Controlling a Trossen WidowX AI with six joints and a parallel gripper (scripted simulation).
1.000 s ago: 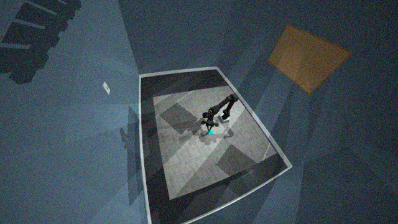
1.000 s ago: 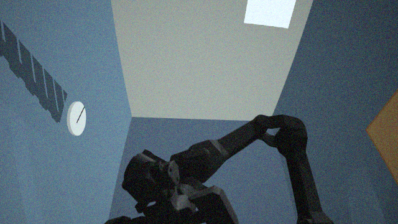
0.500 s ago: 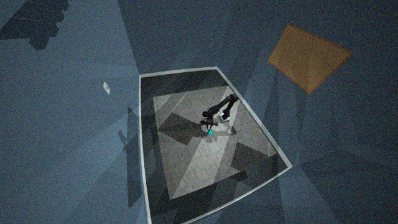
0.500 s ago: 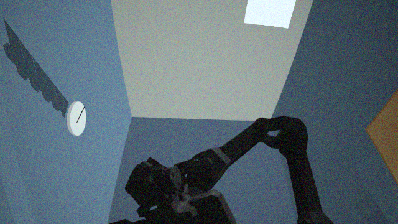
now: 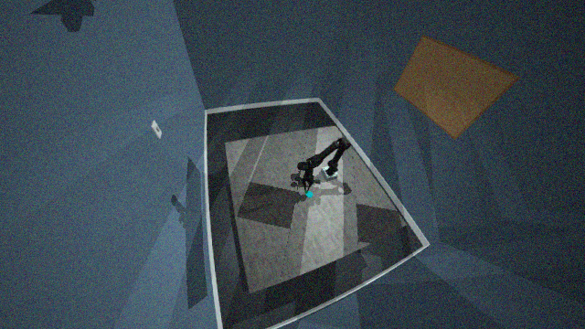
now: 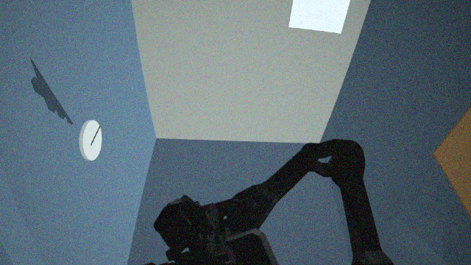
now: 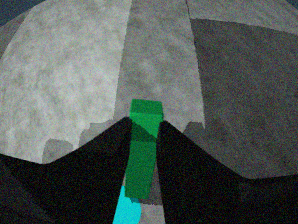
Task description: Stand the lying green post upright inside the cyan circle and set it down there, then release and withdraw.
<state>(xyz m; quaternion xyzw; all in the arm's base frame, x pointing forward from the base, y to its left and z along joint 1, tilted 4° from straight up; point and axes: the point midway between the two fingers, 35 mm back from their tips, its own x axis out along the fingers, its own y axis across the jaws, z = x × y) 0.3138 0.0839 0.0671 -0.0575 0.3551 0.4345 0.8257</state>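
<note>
Now: gripper tip 120 mm above the cyan circle, 60 mm past it and 20 mm to the left of it. Also, from my gripper tip: green post: 20 mm below, 10 mm to the right, 10 mm behind.
</note>
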